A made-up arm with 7 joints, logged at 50 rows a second.
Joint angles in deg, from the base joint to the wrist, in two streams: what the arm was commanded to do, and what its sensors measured. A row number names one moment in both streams.
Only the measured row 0 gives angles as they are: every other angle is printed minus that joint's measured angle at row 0.
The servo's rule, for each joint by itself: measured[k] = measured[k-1] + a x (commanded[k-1-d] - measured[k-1]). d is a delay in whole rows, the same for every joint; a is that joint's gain. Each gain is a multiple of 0.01, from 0.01 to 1. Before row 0 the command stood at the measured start. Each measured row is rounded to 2 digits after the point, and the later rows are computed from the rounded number. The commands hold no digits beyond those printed.
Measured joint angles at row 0:
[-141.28 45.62 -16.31 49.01 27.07 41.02 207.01]
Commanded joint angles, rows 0 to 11:
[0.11 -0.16 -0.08 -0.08 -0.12 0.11 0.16]
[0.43 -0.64 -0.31 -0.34 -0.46 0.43 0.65]
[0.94 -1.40 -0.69 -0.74 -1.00 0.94 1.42]
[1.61 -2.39 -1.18 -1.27 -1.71 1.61 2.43]
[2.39 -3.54 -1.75 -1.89 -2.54 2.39 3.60]
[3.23 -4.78 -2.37 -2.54 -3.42 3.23 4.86]
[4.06 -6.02 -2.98 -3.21 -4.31 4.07 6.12]
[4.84 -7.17 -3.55 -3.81 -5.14 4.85 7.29]
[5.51 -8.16 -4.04 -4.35 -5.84 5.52 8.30]
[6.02 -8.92 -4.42 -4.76 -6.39 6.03 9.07]
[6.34 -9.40 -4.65 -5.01 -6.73 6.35 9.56]
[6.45 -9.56 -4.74 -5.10 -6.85 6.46 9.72]
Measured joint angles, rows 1 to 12:
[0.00 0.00 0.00 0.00 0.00 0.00 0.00]
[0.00 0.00 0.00 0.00 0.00 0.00 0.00]
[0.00 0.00 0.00 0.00 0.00 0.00 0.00]
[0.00 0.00 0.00 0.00 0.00 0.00 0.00]
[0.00 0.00 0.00 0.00 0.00 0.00 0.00]
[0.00 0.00 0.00 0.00 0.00 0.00 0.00]
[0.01 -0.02 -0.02 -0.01 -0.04 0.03 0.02]
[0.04 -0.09 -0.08 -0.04 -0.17 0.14 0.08]
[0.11 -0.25 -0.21 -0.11 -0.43 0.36 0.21]
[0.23 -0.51 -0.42 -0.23 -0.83 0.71 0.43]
[0.40 -0.87 -0.71 -0.40 -1.36 1.18 0.75]
[0.63 -1.34 -1.08 -0.61 -2.00 1.75 1.16]
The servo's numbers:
d 6
a 0.08 0.12 0.22 0.10 0.31 0.28 0.10

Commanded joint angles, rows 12 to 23:
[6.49 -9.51 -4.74 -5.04 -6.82 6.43 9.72]
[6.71 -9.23 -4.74 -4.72 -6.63 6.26 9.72]
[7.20 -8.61 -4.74 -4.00 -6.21 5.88 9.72]
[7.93 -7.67 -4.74 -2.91 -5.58 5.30 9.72]
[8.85 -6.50 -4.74 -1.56 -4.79 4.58 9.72]
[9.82 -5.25 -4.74 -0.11 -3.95 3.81 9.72]
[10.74 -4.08 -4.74 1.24 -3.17 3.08 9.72]
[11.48 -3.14 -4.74 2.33 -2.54 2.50 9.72]
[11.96 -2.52 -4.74 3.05 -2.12 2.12 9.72]
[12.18 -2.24 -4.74 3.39 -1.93 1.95 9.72]
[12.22 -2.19 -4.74 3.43 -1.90 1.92 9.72]
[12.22 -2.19 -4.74 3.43 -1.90 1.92 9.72]
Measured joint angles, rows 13 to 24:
[0.90 -1.90 -1.50 -0.87 -2.72 2.40 1.66]
[1.22 -2.53 -1.95 -1.16 -3.47 3.09 2.22]
[1.56 -3.21 -2.41 -1.48 -4.20 3.77 2.83]
[1.92 -3.90 -2.85 -1.81 -4.88 4.40 3.45]
[2.27 -4.56 -3.25 -2.13 -5.45 4.95 4.06]
[2.60 -5.16 -3.58 -2.43 -5.88 5.37 4.63]
[2.91 -5.68 -3.84 -2.69 -6.17 5.67 5.14]
[3.21 -6.11 -4.04 -2.89 -6.31 5.84 5.60]
[3.53 -6.41 -4.19 -3.00 -6.28 5.85 6.01]
[3.88 -6.56 -4.31 -2.99 -6.06 5.70 6.38]
[4.28 -6.55 -4.40 -2.85 -5.67 5.39 6.71]
[4.72 -6.39 -4.47 -2.58 -5.14 4.95 7.01]

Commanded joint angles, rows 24 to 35:
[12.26 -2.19 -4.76 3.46 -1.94 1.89 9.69]
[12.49 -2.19 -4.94 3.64 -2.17 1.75 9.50]
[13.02 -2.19 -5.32 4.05 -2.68 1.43 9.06]
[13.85 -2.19 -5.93 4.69 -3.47 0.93 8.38]
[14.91 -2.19 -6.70 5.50 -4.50 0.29 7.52]
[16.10 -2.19 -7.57 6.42 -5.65 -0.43 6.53]
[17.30 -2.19 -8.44 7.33 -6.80 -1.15 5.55]
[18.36 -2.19 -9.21 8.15 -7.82 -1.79 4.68]
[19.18 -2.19 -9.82 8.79 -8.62 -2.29 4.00]
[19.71 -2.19 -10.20 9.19 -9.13 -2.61 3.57]
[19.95 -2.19 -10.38 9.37 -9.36 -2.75 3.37]
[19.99 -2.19 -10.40 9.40 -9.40 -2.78 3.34]
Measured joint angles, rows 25 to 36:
[5.20 -6.11 -4.53 -2.20 -4.53 4.43 7.28]
[5.70 -5.75 -4.58 -1.75 -3.91 3.89 7.52]
[6.20 -5.36 -4.62 -1.27 -3.36 3.39 7.74]
[6.68 -4.99 -4.65 -0.80 -2.92 2.99 7.94]
[7.12 -4.65 -4.67 -0.38 -2.60 2.69 8.12]
[7.53 -4.35 -4.69 0.00 -2.38 2.47 8.28]
[7.91 -4.09 -4.71 0.35 -2.24 2.31 8.42]
[8.28 -3.86 -4.76 0.68 -2.22 2.15 8.53]
[8.66 -3.66 -4.88 1.02 -2.36 1.95 8.58]
[9.08 -3.48 -5.11 1.39 -2.70 1.66 8.56]
[9.55 -3.33 -5.46 1.80 -3.26 1.28 8.46]
[10.07 -3.19 -5.92 2.26 -4.00 0.80 8.27]

